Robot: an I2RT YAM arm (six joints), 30 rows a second.
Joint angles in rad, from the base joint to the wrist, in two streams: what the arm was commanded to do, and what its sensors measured. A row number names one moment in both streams.
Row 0, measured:
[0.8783 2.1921 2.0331 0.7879 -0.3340 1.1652]
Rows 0 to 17, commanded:
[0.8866 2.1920 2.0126 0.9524 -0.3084 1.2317]
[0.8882 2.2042 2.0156 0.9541 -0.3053 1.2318]
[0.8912 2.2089 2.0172 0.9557 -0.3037 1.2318]
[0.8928 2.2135 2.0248 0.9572 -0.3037 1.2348]
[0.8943 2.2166 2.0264 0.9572 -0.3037 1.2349]
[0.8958 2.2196 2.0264 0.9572 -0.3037 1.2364]
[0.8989 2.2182 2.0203 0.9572 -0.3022 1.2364]
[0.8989 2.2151 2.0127 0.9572 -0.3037 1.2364]
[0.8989 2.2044 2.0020 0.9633 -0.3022 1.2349]
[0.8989 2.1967 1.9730 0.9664 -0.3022 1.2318]
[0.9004 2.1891 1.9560 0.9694 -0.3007 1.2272]
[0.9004 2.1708 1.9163 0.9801 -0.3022 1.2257]
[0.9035 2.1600 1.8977 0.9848 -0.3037 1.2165]
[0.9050 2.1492 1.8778 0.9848 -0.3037 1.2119]
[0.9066 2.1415 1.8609 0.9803 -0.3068 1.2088]
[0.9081 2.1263 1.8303 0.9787 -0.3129 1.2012]
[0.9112 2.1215 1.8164 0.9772 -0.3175 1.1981]
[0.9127 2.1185 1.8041 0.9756 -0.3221 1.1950]
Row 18, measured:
[0.8928 2.2211 1.8271 0.8925 -0.3077 1.2076]
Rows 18 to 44, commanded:
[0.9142 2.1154 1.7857 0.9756 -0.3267 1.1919]
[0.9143 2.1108 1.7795 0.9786 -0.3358 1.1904]
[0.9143 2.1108 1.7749 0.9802 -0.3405 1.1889]
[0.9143 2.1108 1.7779 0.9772 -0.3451 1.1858]
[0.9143 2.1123 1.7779 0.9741 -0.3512 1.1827]
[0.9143 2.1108 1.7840 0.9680 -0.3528 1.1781]
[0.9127 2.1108 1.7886 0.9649 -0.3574 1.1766]
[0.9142 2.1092 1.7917 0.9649 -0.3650 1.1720]
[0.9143 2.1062 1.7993 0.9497 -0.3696 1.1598]
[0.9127 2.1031 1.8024 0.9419 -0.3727 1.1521]
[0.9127 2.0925 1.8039 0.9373 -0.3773 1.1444]
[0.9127 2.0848 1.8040 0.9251 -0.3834 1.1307]
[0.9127 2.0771 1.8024 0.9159 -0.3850 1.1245]
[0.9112 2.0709 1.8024 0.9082 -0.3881 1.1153]
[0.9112 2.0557 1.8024 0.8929 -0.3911 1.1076]
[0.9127 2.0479 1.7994 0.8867 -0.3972 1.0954]
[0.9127 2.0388 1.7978 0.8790 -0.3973 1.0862]
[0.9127 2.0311 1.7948 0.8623 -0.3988 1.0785]
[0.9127 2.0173 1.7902 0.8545 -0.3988 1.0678]
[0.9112 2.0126 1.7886 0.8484 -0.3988 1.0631]
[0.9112 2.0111 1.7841 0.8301 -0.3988 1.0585]
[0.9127 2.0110 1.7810 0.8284 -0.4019 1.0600]
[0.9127 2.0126 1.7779 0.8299 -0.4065 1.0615]
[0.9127 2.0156 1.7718 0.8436 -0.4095 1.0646]
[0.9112 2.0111 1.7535 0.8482 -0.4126 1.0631]
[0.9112 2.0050 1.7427 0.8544 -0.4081 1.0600]
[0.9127 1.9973 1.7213 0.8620 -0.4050 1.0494]
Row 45, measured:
[0.9051 2.0487 1.7561 0.8333 -0.3882 1.0847]
